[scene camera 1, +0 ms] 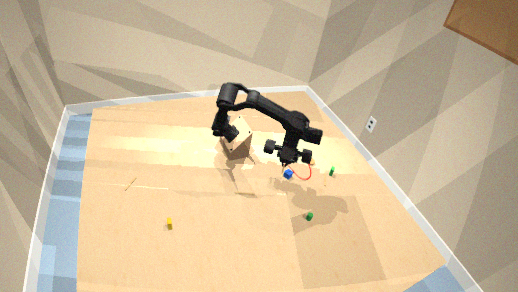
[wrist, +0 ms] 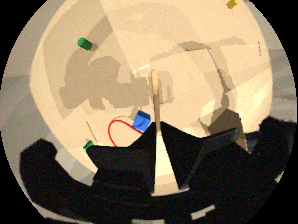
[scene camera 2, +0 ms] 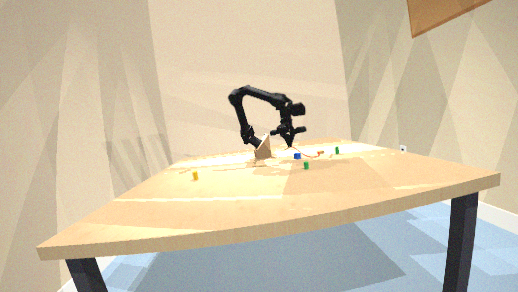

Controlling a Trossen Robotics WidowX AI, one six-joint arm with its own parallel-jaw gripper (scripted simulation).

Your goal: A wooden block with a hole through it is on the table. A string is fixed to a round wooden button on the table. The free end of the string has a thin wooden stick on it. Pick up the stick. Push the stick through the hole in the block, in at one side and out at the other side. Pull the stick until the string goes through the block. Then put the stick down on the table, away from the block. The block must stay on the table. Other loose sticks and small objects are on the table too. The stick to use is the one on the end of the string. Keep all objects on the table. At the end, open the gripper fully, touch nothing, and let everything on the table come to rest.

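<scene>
Scene camera 1 takes in the gripper (scene camera 1: 283, 166), and in the wrist view the gripper (wrist: 157, 124) is visible as well.
</scene>
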